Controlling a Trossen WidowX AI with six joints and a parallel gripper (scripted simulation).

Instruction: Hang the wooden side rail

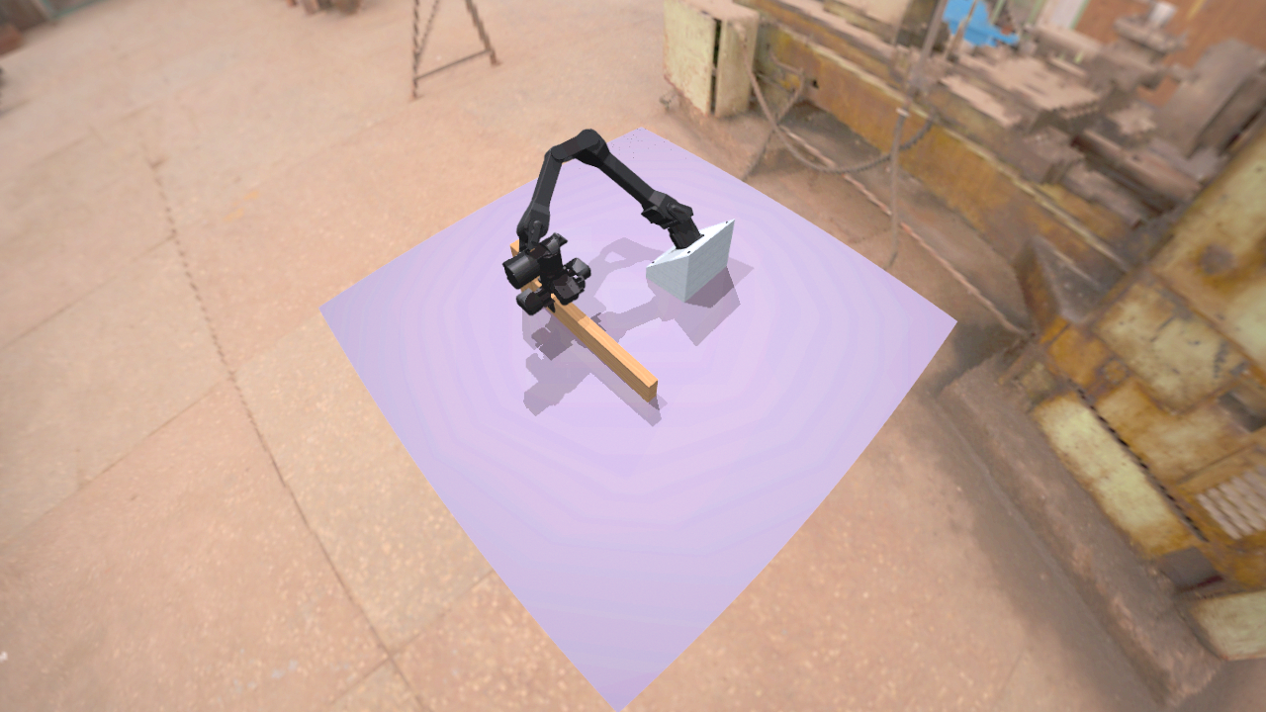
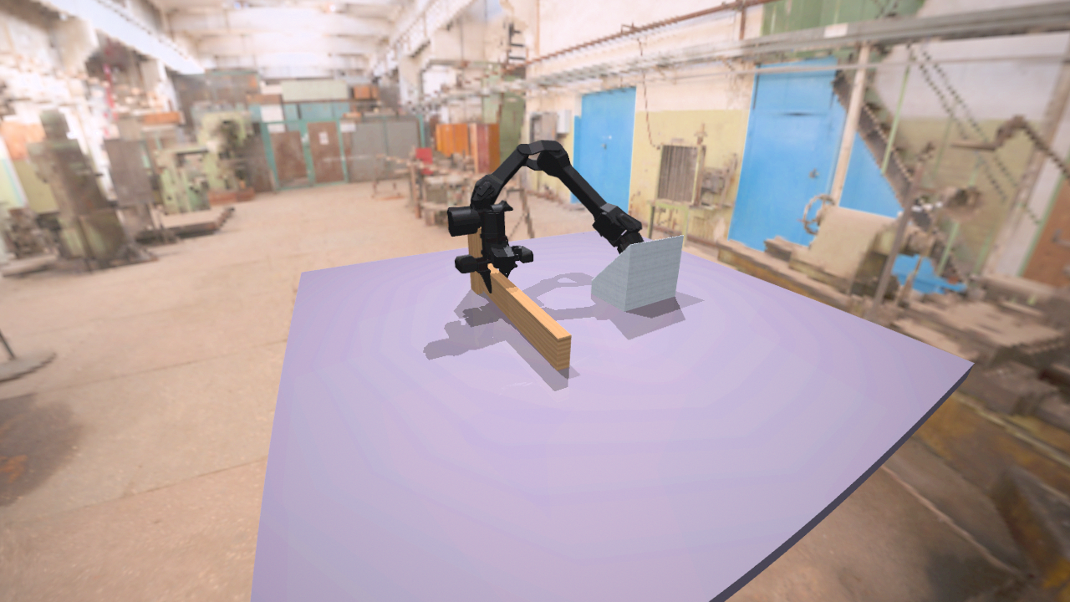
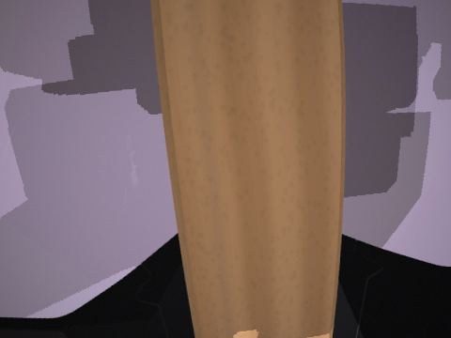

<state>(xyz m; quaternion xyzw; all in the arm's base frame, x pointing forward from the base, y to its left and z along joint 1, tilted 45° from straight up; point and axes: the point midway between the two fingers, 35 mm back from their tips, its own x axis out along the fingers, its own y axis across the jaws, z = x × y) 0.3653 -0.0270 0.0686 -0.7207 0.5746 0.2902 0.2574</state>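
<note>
Now: gripper tip 11 cm to the left of the wooden headboard post, 4 cm below it and 1 cm short of it.
</note>
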